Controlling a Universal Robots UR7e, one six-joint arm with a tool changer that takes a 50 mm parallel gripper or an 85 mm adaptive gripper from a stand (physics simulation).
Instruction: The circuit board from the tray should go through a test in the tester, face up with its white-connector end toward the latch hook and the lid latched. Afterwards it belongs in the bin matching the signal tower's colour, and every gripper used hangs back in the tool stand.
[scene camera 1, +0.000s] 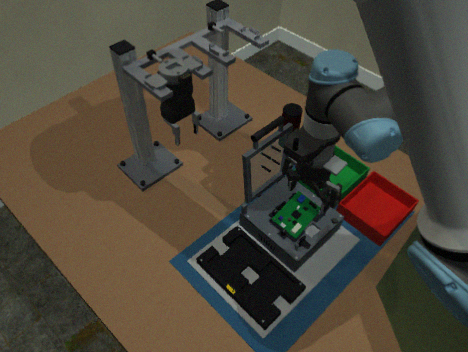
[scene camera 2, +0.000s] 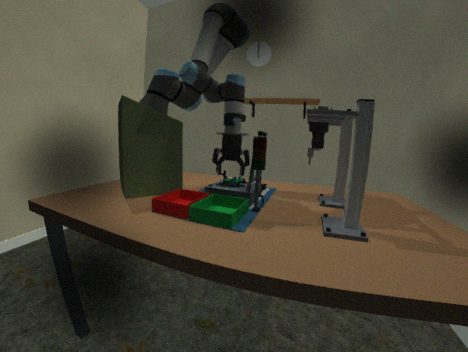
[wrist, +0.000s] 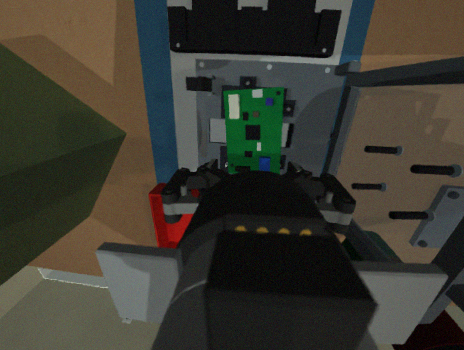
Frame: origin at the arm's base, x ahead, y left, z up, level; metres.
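Where they show: hand, tool point: (scene camera 2: 232, 130); arm's base, link origin: (scene camera 2: 150, 114).
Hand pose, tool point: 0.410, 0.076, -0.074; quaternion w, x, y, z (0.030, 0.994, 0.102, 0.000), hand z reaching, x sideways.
Note:
Things, the pixels of their top centre, and the offset from my tool point, as dx, dy, dz. "spot": a spot on its surface instead.
- green circuit board, top centre: (wrist: 252, 137) (scene camera 1: 297, 211) (scene camera 2: 232, 177) -0.007, +0.023, -0.193
- black latch hook, top centre: (wrist: 193, 83) (scene camera 1: 305, 239) -0.082, +0.068, -0.175
- signal tower, surface spot: (scene camera 1: 291, 115) spot: +0.126, -0.040, -0.024
- black tray, surface spot: (wrist: 255, 30) spot: -0.034, +0.147, -0.254
The green circuit board (scene camera 1: 297, 214) (wrist: 254, 131) lies face up in the nest on the grey tester (scene camera 1: 262, 222) (scene camera 2: 235, 189) (wrist: 315, 135). Its white connector is on the side of the black latch hook (scene camera 1: 302, 243) (wrist: 199, 83). The tester's clear lid (scene camera 1: 247, 175) (wrist: 410, 71) stands raised. My gripper (scene camera 1: 312, 189) (scene camera 2: 231, 171) (wrist: 255, 170) is open and empty, above the board's blue-component end, its fingers apart from the board. The other gripper (scene camera 1: 186, 134) (scene camera 2: 309, 156) hangs in the tool stand (scene camera 1: 132, 110) (scene camera 2: 361, 175). The signal tower (scene camera 1: 291, 115) (scene camera 2: 259, 150) shows dark red and green; I cannot tell if a segment is lit.
The black tray (scene camera 1: 270, 295) (wrist: 255, 30) lies beside the tester without a board. The red bin (scene camera 1: 362, 225) (scene camera 2: 170, 207) and green bin (scene camera 1: 356, 177) (scene camera 2: 215, 217) stand side by side behind the tester. A dark green panel (scene camera 2: 150, 155) (wrist: 50, 165) stands near the arm.

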